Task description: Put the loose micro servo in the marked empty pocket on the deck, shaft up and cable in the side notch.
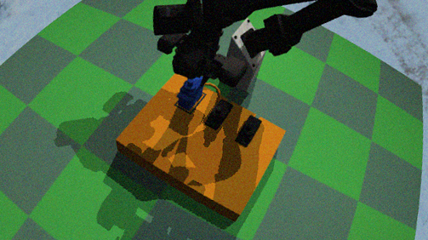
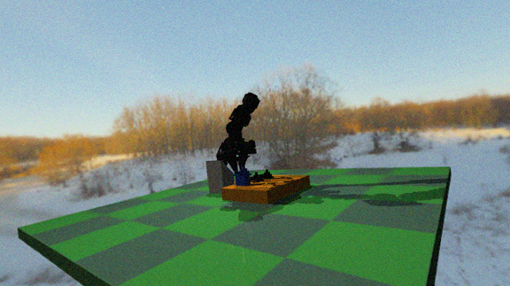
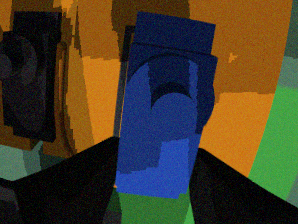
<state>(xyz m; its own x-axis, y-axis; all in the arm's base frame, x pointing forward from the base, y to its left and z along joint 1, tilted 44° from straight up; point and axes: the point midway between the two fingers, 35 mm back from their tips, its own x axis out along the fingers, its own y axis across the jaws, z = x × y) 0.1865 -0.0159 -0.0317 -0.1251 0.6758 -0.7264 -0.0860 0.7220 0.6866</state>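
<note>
Right now the orange deck is 11 cm ahead of my gripper tip, 9 cm to the left of it and 7 cm below it.
</note>
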